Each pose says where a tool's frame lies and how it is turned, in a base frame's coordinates. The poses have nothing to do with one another.
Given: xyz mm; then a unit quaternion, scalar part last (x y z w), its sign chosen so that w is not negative.
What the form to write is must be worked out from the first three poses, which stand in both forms.
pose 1, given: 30 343 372 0.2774 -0.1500 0.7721 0.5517
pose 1, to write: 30 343 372; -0.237 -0.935 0.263; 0.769 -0.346 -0.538; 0.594 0.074 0.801
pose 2, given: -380 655 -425 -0.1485 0.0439 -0.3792 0.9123
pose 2, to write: -380 655 -425; 0.709 0.679 0.193; -0.705 0.668 0.238; 0.033 -0.304 0.952
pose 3, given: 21 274 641 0.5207 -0.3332 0.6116 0.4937
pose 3, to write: 21 274 641; 0.030 -0.951 0.308; 0.257 -0.290 -0.922; 0.966 0.107 0.236
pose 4, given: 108 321 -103 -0.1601 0.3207 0.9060 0.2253
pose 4, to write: 108 321 -103; -0.847 -0.511 -0.146; 0.306 -0.693 0.653; -0.435 0.509 0.743
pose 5, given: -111 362 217 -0.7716 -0.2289 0.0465 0.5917
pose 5, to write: -111 362 217; 0.891 0.298 -0.343; 0.408 -0.195 0.892; 0.199 -0.934 -0.295
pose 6, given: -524 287 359 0.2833 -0.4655 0.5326 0.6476
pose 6, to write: -524 287 359; -0.001 -0.954 -0.301; 0.426 0.272 -0.863; 0.905 -0.129 0.406
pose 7, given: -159 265 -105 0.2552 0.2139 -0.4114 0.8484
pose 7, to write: -159 265 -105; 0.570 0.807 0.153; -0.589 0.531 -0.609; -0.573 0.257 0.778
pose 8, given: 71 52 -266 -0.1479 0.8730 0.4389 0.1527
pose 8, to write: 71 52 -266; -0.910 -0.392 0.137; -0.124 0.571 0.812; -0.396 0.721 -0.568
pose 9, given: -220 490 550 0.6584 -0.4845 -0.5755 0.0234
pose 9, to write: -220 490 550; -0.132 -0.611 -0.781; -0.665 -0.529 0.527; -0.735 0.588 -0.336
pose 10, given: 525 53 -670 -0.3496 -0.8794 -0.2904 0.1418
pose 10, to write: 525 53 -670; -0.715 0.697 -0.046; 0.533 0.587 0.610; 0.452 0.412 -0.791
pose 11, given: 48 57 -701 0.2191 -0.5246 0.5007 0.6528
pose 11, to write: 48 57 -701; -0.052 -0.884 -0.465; 0.424 0.403 -0.811; 0.904 -0.239 0.354
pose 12, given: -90 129 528 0.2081 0.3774 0.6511 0.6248
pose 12, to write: -90 129 528; -0.133 -0.657 0.743; 0.971 0.066 0.231; -0.201 0.751 0.629
